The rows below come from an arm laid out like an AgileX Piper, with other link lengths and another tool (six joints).
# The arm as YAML. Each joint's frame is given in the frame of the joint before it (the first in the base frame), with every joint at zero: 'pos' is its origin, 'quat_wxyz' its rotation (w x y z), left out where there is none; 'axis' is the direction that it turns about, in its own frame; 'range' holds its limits. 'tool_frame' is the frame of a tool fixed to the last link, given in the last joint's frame.
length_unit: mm
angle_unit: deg
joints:
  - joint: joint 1
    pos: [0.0, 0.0, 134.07]
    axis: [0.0, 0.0, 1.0]
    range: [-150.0, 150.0]
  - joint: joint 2
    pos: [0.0, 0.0, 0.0]
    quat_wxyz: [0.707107, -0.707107, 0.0, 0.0]
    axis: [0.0, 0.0, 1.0]
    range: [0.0, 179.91]
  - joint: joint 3
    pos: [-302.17, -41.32, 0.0]
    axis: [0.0, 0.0, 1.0]
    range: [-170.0, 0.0]
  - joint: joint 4
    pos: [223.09, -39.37, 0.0]
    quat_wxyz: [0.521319, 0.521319, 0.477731, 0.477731]
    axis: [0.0, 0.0, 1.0]
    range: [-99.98, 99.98]
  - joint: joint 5
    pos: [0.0, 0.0, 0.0]
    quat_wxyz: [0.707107, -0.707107, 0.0, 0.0]
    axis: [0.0, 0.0, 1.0]
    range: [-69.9, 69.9]
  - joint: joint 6
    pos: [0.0, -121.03, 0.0]
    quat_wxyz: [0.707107, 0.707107, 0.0, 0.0]
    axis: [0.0, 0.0, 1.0]
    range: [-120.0, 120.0]
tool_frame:
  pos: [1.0, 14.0, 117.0]
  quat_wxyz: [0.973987, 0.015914, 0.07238, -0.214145]
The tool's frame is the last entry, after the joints.
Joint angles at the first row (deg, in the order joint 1, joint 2, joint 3, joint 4, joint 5, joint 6):
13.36 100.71 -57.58 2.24 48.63 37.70
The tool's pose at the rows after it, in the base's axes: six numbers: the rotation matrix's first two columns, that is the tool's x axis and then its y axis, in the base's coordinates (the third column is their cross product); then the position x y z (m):
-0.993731, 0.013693, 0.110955, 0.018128, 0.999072, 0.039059, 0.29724, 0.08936, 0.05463
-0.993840, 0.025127, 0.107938, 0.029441, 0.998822, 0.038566, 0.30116, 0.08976, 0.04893
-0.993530, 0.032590, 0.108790, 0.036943, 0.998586, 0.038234, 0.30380, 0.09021, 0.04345
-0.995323, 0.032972, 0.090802, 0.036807, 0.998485, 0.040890, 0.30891, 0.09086, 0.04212
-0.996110, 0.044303, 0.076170, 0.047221, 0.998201, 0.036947, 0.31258, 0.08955, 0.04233
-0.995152, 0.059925, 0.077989, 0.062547, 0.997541, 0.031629, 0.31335, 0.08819, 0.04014
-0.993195, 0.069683, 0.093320, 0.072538, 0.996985, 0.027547, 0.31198, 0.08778, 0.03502
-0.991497, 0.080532, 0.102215, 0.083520, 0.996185, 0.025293, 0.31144, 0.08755, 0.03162
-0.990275, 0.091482, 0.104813, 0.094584, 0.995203, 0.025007, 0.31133, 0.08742, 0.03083
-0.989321, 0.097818, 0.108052, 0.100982, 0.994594, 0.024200, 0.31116, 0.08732, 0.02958
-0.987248, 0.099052, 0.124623, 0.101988, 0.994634, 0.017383, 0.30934, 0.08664, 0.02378
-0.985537, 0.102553, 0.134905, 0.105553, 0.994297, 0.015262, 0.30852, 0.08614, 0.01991
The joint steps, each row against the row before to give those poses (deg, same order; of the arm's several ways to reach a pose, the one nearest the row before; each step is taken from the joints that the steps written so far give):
0.00 1.57 -0.01 -0.03 -0.92 0.09
0.00 1.12 0.00 -0.09 -1.31 0.68
0.00 1.06 0.00 0.00 -1.01 0.40
0.00 0.33 0.01 -0.14 -1.37 0.08
0.00 0.00 0.00 -0.68 -0.77 1.08
0.00 0.39 -0.01 -0.48 -0.22 1.20
0.00 0.90 0.01 0.00 0.00 0.55
0.00 0.61 -0.01 0.00 -0.09 0.62
0.00 0.14 0.01 0.00 0.00 0.63
0.00 0.23 0.00 0.00 -0.04 0.37
0.00 1.03 0.00 -0.09 0.00 0.09
-0.11 0.70 0.00 0.12 -0.10 0.00

